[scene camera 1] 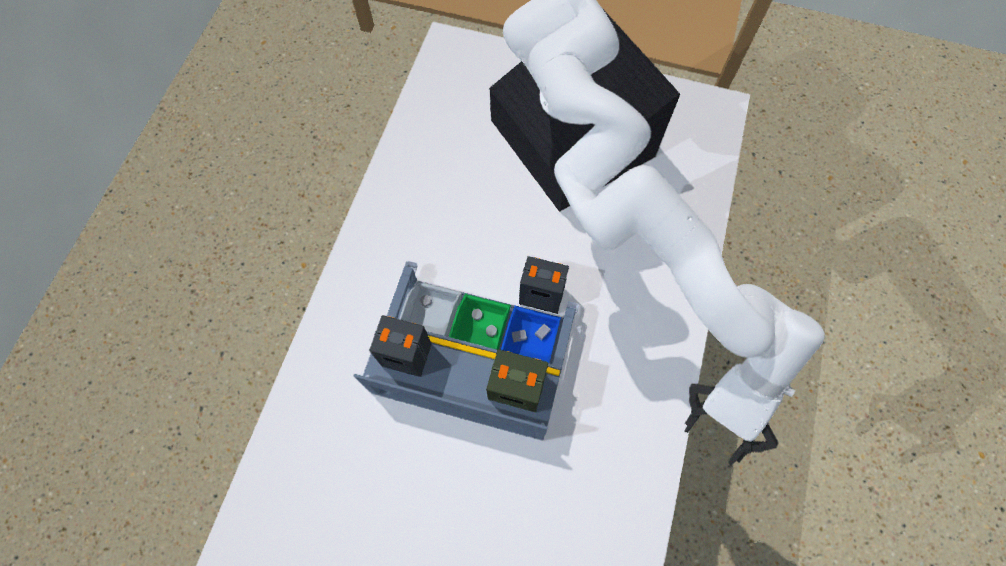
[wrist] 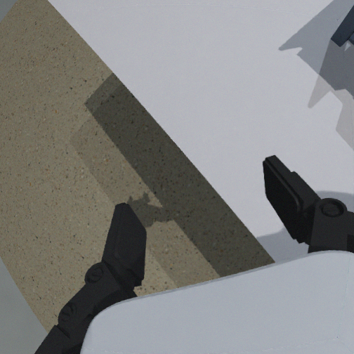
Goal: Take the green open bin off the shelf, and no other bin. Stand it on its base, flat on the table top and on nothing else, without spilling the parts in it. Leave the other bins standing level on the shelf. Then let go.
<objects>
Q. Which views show the grey bin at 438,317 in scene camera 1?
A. Scene camera 1 only.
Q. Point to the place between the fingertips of the gripper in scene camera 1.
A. At 709,444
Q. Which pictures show the green open bin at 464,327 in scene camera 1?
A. Scene camera 1 only.
</objects>
